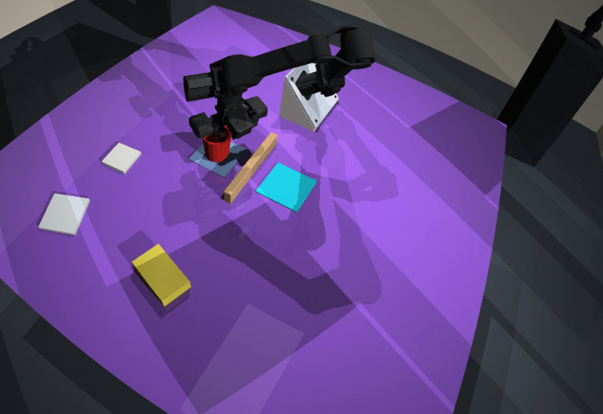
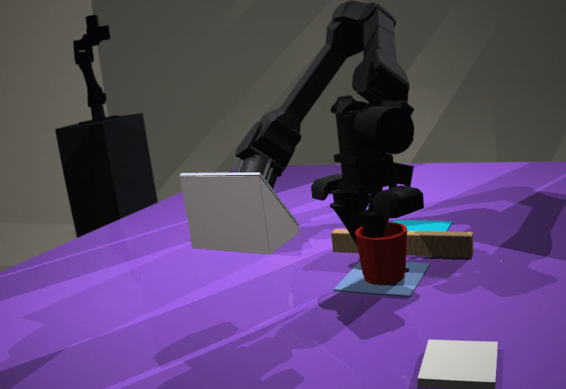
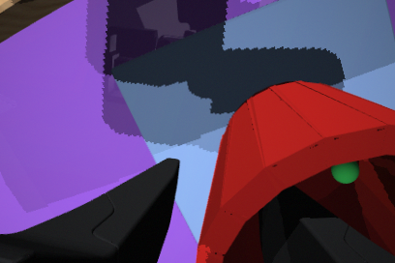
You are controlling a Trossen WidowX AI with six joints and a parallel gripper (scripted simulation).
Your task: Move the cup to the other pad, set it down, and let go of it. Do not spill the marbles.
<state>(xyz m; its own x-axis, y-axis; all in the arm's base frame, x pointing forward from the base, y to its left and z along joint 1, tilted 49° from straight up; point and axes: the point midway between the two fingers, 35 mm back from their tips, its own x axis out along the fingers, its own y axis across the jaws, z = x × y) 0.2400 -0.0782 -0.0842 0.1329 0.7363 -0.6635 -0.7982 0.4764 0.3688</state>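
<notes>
My gripper tip is 40 mm short of the green marble, 30 mm to the left of it and 20 mm above it. Round my gripper tip: wooden bar (30 mm ahead, 80 mm to the left, 30 mm below); cyan pad (40 mm ahead, 180 mm to the left, 50 mm below); red cup (30 mm ahead, 20 mm to the right).
</notes>
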